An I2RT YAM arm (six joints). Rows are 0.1 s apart.
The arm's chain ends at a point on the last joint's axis. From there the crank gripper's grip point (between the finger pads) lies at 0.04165 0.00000 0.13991 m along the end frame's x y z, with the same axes.
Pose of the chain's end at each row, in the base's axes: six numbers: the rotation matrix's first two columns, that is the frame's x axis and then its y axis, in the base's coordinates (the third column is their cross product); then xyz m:
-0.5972 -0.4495 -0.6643 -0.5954 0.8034 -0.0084 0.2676 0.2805 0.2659
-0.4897 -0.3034 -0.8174 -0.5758 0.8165 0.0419 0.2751 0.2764 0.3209
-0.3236 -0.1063 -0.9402 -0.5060 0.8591 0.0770 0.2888 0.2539 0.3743
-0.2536 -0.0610 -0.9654 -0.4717 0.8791 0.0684 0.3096 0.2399 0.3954
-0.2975 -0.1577 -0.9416 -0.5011 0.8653 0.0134 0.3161 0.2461 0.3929
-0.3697 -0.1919 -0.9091 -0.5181 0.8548 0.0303 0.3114 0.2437 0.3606
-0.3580 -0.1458 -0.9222 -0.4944 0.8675 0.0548 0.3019 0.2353 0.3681
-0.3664 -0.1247 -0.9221 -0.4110 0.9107 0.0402 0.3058 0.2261 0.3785
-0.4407 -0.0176 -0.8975 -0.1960 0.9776 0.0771 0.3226 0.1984 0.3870
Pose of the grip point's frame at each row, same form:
-0.5972 -0.4495 -0.6643 -0.5954 0.8034 -0.0084 0.3179 0.3164 0.1337
-0.4897 -0.3034 -0.8174 -0.5758 0.8165 0.0419 0.3463 0.3325 0.2065
-0.3236 -0.1063 -0.9402 -0.5060 0.8591 0.0770 0.3872 0.3195 0.2887
-0.2536 -0.0610 -0.9654 -0.4717 0.8791 0.0684 0.4172 0.3035 0.3200
-0.2975 -0.1577 -0.9416 -0.5011 0.8653 0.0134 0.4174 0.3061 0.3066
-0.3697 -0.1919 -0.9091 -0.5181 0.8548 0.0303 0.4039 0.3032 0.2646
-0.3580 -0.1458 -0.9222 -0.4944 0.8675 0.0548 0.3978 0.2958 0.2762
-0.3664 -0.1247 -0.9221 -0.4110 0.9107 0.0402 0.4073 0.2760 0.2862
-0.4407 -0.0176 -0.8975 -0.1960 0.9776 0.0771 0.4268 0.2270 0.2889

